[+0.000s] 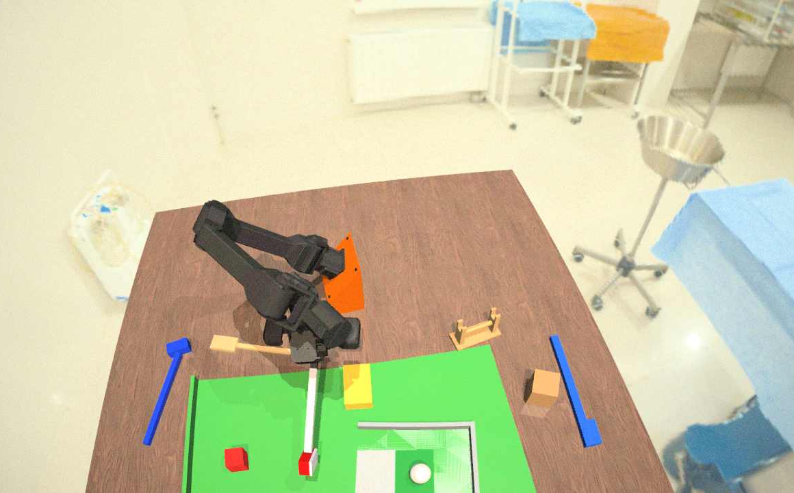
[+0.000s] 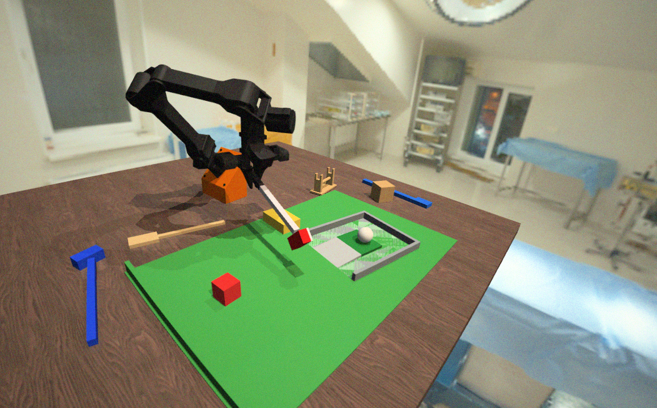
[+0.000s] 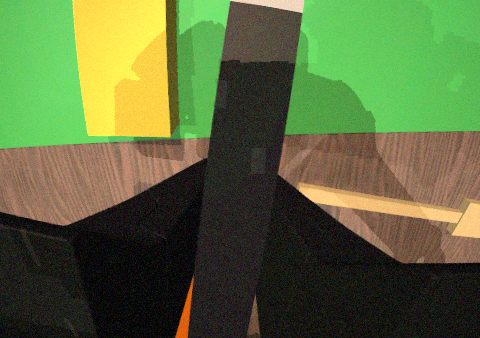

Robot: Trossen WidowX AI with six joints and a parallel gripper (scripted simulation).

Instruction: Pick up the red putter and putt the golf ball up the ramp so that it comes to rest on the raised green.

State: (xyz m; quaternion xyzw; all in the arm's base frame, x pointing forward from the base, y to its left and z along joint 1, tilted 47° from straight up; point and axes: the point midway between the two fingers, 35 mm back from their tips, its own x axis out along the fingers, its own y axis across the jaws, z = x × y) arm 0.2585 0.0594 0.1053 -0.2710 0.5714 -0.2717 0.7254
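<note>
Right now my gripper tip is 12 cm short of the red putter and 1 cm to the left of it. Also, from my gripper tip: green mat 20 cm ahead, 5 cm to the left, 13 cm below; yellow block 3 cm ahead, 7 cm to the left, 11 cm below; red cube 20 cm ahead, 19 cm to the right, 10 cm below.
</note>
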